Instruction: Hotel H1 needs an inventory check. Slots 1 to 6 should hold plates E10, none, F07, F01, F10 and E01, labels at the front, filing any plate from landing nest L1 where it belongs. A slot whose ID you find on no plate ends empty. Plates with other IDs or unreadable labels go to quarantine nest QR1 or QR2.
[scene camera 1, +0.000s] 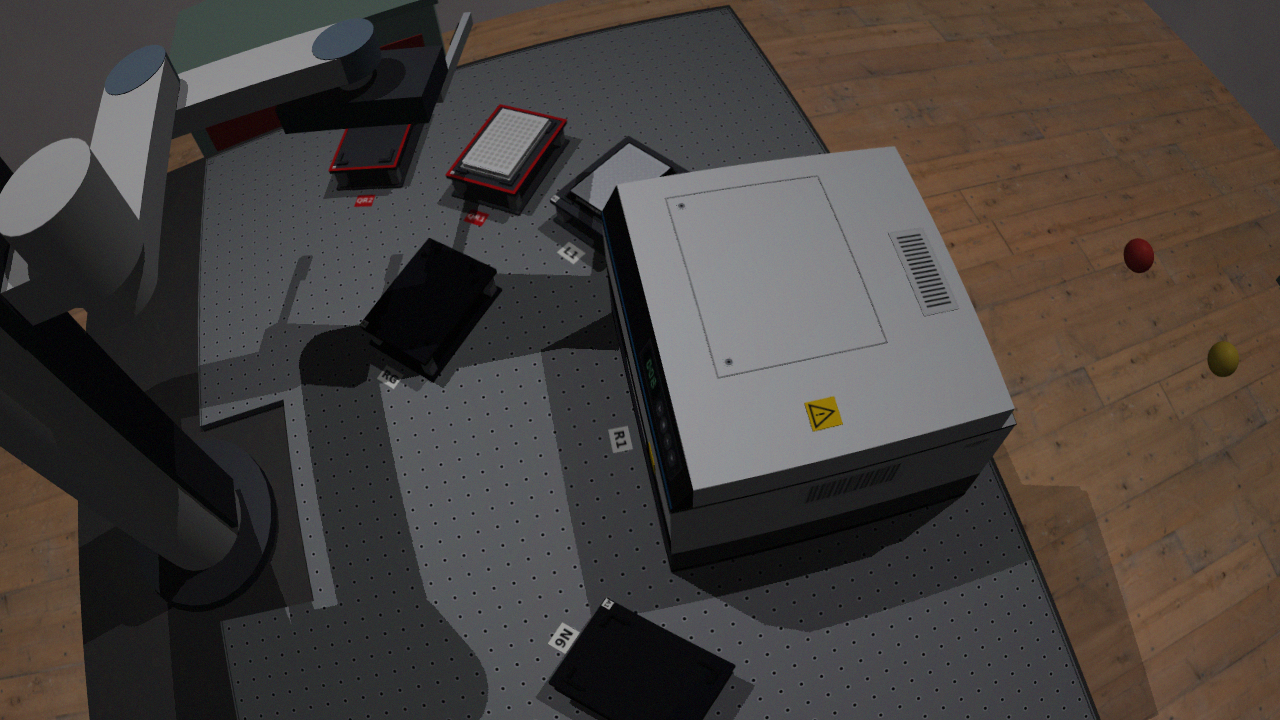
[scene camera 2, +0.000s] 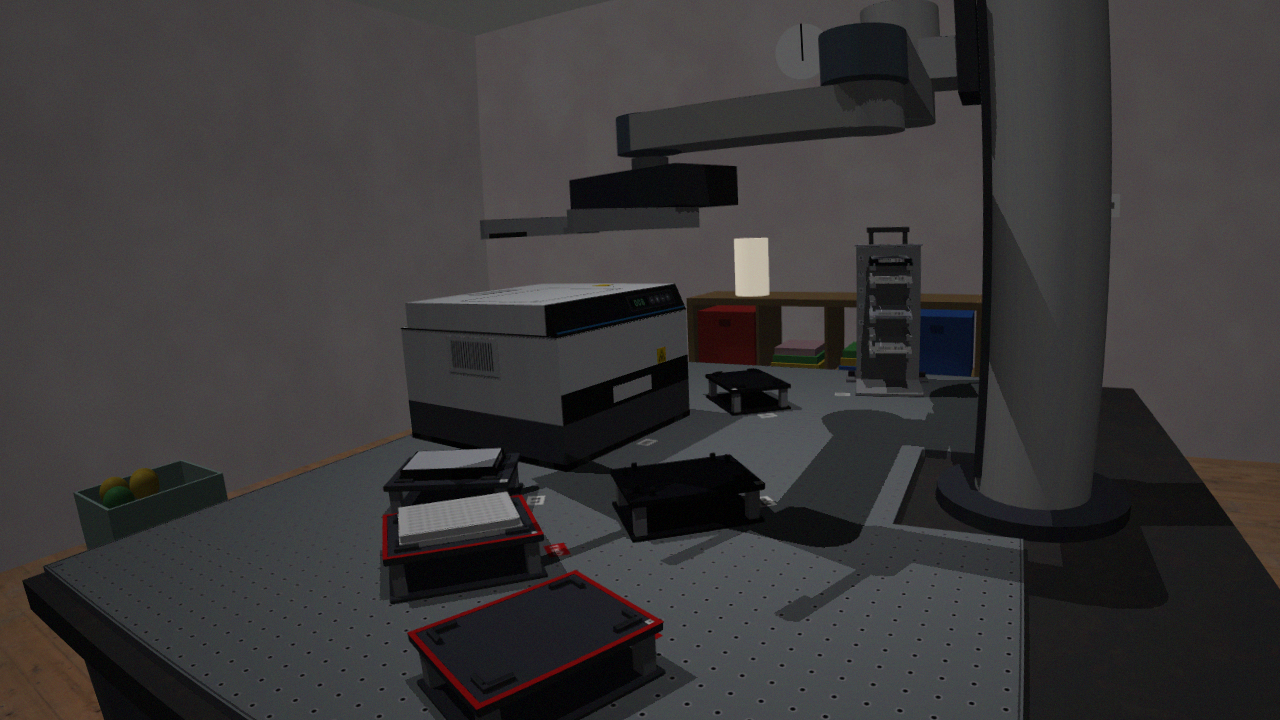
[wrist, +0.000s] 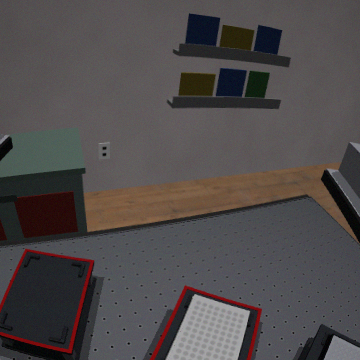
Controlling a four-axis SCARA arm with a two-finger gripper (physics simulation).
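Pixels of known places: gripper, fingertip midpoint: [scene camera 1: 406,23] [scene camera 2: 521,225] [wrist: 169,137]; arm's base, link origin: [scene camera 1: 204,524] [scene camera 2: 1030,502].
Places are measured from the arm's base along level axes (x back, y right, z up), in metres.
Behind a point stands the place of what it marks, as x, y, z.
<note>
My gripper [scene camera 2: 535,229] @(-0.473, -0.405, 0.372) [wrist: 169,137] @(-0.473, -0.405, 0.372) is open and empty, high above the bench; its fingers show at both edges of the wrist view. A white plate [scene camera 1: 506,143] @(-0.568, -0.427, 0.077) [scene camera 2: 458,519] @(-0.553, -0.449, 0.077) [wrist: 215,330] @(-0.580, -0.444, 0.077) sits on the red-rimmed nest QR1 [scene camera 1: 482,184] @(-0.519, -0.371, 0.063). Another pale-topped plate [scene camera 1: 621,174] @(-0.708, -0.304, 0.077) [scene camera 2: 452,462] @(-0.695, -0.309, 0.077) [wrist: 346,350] @(-0.738, -0.327, 0.077) sits on landing nest L1 [scene camera 1: 580,214] @(-0.638, -0.264, 0.062), partly hidden by the white machine in scene camera 1. Nest QR2 [scene camera 1: 371,150] @(-0.359, -0.523, 0.063) [scene camera 2: 537,637] @(-0.359, -0.571, 0.063) [wrist: 46,300] @(-0.372, -0.553, 0.063) is bare. The hotel [scene camera 2: 863,313] @(-0.346, 0.601, 0.168) stands at the back right, with several plates at different heights; their labels are too small to read.
A big white machine [scene camera 1: 787,286] @(-0.784, 0.056, 0.263) [scene camera 2: 483,367] @(-0.801, -0.114, 0.161) stands beside L1, its front towards label R1 [scene camera 1: 619,439] @(-0.597, 0.046, 0.013). Black nest RG [scene camera 1: 431,304] @(-0.414, -0.190, 0.063) [scene camera 2: 687,479] @(-0.401, -0.212, 0.063) and nest N6 [scene camera 1: 642,662] @(-0.538, 0.333, 0.063) [scene camera 2: 748,381] @(-0.520, 0.327, 0.063) hold no plate. The arm's thick column [scene camera 2: 1042,268] @(-0.009, -0.074, 0.309) rises at the bench's side.
</note>
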